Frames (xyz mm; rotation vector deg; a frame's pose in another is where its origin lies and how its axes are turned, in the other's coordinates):
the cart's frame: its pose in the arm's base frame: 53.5 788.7 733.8 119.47 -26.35 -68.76
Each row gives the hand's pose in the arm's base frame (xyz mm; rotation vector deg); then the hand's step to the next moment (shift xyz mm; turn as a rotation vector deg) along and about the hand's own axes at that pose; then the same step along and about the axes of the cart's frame.
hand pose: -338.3 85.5 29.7 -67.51 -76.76 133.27
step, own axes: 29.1 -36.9 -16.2 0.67 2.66 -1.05
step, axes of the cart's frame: -41.2 -26.5 -8.4 2.44 -1.59 0.41
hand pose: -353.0 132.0 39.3 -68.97 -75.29 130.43
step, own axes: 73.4 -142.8 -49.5 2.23 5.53 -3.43
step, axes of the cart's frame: -147.2 -63.3 -50.7 5.02 -4.70 0.29
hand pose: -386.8 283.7 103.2 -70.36 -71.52 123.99
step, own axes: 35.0 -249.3 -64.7 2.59 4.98 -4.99
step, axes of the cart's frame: -219.5 -13.6 -138.5 4.79 -5.68 -1.06
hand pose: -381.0 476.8 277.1 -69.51 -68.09 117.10
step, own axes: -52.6 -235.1 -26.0 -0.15 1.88 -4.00
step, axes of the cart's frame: -169.2 92.0 -147.1 2.97 -2.12 -2.50
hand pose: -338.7 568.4 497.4 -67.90 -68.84 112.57
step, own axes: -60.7 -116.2 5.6 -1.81 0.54 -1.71
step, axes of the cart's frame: -69.0 90.1 -65.8 1.86 0.67 -1.61
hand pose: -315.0 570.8 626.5 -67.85 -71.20 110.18
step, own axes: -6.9 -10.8 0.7 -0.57 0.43 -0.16
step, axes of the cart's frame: -5.7 9.9 -5.9 0.68 0.27 -0.06
